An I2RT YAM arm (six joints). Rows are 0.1 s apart.
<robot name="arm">
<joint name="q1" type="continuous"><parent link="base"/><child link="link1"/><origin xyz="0 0 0.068" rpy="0 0 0"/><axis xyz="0 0 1"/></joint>
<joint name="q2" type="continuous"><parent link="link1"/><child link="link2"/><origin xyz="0.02 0.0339 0.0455" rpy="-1.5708 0 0"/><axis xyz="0 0 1"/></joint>
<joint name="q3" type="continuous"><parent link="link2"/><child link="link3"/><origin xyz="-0.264 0 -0.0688" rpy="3.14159 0 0"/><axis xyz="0 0 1"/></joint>
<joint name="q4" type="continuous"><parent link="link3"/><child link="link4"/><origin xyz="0.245 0.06 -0.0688" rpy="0 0 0"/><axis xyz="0 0 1"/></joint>
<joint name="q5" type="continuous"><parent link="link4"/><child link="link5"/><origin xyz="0.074 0.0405 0.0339" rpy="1.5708 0 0"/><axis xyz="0 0 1"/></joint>
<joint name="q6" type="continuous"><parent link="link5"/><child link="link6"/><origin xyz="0.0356 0 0.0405" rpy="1.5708 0 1.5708"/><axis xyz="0 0 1"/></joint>
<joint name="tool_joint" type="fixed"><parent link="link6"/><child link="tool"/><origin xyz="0 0 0" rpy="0 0 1.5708"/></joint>
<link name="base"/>
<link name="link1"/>
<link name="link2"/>
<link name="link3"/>
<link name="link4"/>
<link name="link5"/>
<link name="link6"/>
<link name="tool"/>
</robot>
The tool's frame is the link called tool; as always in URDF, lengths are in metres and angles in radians. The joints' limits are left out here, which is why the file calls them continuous.
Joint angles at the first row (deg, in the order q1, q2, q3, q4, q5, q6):
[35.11, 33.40, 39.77, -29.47, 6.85, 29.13]
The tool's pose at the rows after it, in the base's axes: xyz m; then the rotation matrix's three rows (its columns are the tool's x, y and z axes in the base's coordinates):
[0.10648 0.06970 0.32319], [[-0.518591 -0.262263 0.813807], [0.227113 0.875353 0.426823], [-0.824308 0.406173 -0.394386]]
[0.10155 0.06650 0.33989], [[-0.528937 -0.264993 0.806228], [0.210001 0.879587 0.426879], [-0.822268 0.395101 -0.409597]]
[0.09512 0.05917 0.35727], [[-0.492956 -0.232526 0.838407], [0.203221 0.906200 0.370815], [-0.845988 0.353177 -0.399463]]
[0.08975 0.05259 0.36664], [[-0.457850 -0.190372 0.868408], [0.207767 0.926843 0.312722], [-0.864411 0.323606 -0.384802]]
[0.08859 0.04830 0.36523], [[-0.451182 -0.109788 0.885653], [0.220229 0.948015 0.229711], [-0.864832 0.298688 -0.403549]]
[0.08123 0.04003 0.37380], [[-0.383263 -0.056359 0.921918], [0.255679 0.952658 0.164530], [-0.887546 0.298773 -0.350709]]
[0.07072 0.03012 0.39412], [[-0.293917 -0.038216 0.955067], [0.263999 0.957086 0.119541], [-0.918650 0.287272 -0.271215]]
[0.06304 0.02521 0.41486], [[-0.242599 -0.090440 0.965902], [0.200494 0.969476 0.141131], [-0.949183 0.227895 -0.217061]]
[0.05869 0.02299 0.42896], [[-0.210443 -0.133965 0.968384], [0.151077 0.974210 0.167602], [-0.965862 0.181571 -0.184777]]
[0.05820 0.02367 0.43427], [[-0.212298 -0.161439 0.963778], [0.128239 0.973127 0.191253], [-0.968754 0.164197 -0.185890]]
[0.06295 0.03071 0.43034], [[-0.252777 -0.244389 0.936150], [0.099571 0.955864 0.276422], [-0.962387 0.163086 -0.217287]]
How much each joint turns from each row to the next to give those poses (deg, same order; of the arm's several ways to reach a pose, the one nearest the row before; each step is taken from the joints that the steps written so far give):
[0.00, -0.18, 5.16, -5.65, -0.02, 0.05]
[0.04, 0.95, 4.72, -4.71, -0.22, -0.53]
[0.00, 0.13, 4.40, -3.88, 3.73, -1.43]
[0.02, -0.47, 2.29, -2.18, 3.81, -0.66]
[-0.06, -0.04, 0.41, -2.29, 4.60, 1.11]
[0.11, -1.66, 1.18, -0.09, 4.65, 0.26]
[-0.06, -1.00, 3.78, -0.01, 3.49, -2.35]
[0.00, 0.57, 4.51, -0.23, -0.73, -5.81]
[-0.06, 0.82, 3.24, -0.18, -1.34, -4.14]
[0.11, 0.84, 1.57, -0.68, -1.28, -1.28]
[-0.05, 0.88, -0.64, 0.00, -5.29, -0.52]

